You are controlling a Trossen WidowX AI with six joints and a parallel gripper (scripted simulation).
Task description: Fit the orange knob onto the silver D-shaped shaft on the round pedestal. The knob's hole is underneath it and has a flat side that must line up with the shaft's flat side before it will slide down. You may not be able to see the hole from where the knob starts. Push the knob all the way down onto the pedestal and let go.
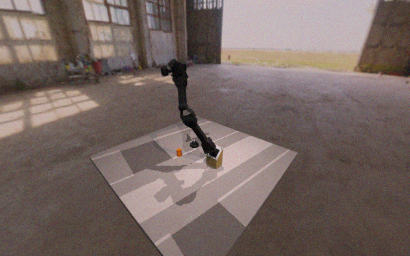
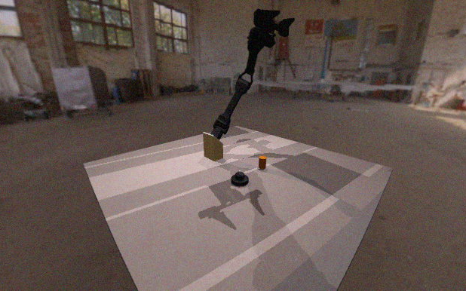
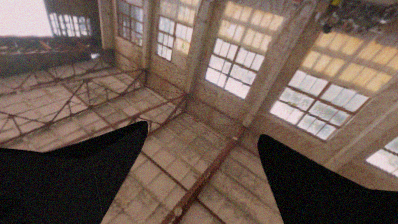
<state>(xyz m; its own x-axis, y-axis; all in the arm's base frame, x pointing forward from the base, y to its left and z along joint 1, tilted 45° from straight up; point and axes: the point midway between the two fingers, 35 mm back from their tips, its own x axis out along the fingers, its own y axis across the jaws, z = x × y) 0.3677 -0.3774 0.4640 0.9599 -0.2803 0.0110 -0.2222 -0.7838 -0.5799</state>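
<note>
The orange knob is 110 mm behind my gripper tip, 40 mm to the left of it and 670 mm below it. Also, from my gripper tip: dark round pedestal 90 mm behind, 160 mm to the right, 690 mm below.
</note>
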